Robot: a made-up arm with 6 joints. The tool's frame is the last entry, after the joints.
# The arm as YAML. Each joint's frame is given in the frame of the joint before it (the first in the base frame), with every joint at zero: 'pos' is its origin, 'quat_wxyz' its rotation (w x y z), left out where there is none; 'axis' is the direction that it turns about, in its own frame. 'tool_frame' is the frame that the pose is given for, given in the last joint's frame.
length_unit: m
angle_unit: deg
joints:
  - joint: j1
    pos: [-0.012, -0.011, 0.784]
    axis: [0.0, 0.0, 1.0]
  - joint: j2
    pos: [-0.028, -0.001, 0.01]
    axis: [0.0, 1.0, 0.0]
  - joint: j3
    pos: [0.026, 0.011, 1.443]
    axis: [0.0, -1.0, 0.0]
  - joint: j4
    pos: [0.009, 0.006, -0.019]
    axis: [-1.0, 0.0, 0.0]
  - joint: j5
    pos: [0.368, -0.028, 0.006]
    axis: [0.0, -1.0, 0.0]
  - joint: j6
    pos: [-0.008, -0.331, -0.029]
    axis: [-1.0, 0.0, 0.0]
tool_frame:
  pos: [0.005, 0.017, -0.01]
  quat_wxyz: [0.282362, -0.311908, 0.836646, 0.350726]
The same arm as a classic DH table. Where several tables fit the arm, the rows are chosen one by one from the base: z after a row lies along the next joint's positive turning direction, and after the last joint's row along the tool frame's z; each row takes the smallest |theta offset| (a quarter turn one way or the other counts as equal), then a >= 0, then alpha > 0; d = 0 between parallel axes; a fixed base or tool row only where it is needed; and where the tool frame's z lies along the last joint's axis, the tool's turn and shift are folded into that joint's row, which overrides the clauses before.
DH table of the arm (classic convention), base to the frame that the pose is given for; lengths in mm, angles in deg. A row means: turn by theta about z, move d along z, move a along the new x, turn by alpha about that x. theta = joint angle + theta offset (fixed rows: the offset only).
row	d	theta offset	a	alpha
base (fixed)	0	42.51	-16.3	0
j1	794	-42.51	-28	-90
j2	0	-88.97	1443.2	180
j3	-16	1.03	-19	-90
j4	-377	0	6	90
j5	359	0	-29	-90
j6	8.1	37.93	2.6	-104.7
tool (fixed)	20.2	-138.1	0	0

